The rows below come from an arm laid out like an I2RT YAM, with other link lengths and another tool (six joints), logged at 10 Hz.
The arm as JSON. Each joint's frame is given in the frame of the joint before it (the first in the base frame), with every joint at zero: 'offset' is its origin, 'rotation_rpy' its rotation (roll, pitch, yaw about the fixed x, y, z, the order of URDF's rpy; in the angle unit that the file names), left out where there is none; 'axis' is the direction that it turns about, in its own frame. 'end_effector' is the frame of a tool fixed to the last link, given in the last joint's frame.
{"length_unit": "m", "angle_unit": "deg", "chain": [
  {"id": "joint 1", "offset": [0.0, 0.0, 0.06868], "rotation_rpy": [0.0, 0.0, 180.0], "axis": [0.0, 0.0, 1.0]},
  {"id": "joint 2", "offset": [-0.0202, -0.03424, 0.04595], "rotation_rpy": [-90.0, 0.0, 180.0], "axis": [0.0, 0.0, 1.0]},
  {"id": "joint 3", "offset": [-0.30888, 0.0, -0.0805], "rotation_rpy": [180.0, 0.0, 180.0], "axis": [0.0, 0.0, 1.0]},
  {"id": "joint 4", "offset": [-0.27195, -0.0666, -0.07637], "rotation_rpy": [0.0, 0.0, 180.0], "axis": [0.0, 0.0, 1.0]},
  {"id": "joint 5", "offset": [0.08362, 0.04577, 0.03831], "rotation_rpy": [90.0, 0.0, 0.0], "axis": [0.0, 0.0, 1.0]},
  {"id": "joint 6", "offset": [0.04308, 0.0, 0.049], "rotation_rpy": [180.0, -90.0, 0.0], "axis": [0.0, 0.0, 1.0]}
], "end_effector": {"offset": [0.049, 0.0, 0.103], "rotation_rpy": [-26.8, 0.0, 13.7]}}
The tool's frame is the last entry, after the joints.
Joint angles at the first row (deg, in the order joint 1, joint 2, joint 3, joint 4, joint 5, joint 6):
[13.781 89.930 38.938 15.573 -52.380 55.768]
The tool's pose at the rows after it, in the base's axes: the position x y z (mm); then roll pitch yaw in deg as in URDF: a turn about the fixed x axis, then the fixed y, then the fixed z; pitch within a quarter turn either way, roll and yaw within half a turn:
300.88 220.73 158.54 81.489 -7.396 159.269
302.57 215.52 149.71 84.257 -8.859 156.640
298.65 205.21 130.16 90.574 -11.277 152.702
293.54 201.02 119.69 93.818 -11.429 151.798
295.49 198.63 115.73 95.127 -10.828 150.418
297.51 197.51 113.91 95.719 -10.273 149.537
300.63 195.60 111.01 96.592 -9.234 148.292
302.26 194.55 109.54 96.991 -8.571 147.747
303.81 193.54 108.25 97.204 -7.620 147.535
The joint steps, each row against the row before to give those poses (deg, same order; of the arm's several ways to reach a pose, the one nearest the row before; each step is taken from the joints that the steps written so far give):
[1.595 0.000 -0.001 4.852 0.109 3.278]
[-0.524 0.023 -0.021 -3.016 2.142 -0.306]
[-0.700 -0.023 0.001 -7.302 3.649 -1.924]
[0.022 -0.001 -0.001 -3.737 1.750 -2.098]
[-0.066 0.002 0.001 -0.633 1.704 -0.283]
[0.001 -0.002 -0.001 -0.023 1.116 -0.022]
[0.000 0.002 0.000 -0.020 1.727 -0.219]
[0.000 -0.001 0.001 0.021 0.874 -0.239]
[-0.001 0.000 -0.001 0.131 0.720 -0.591]

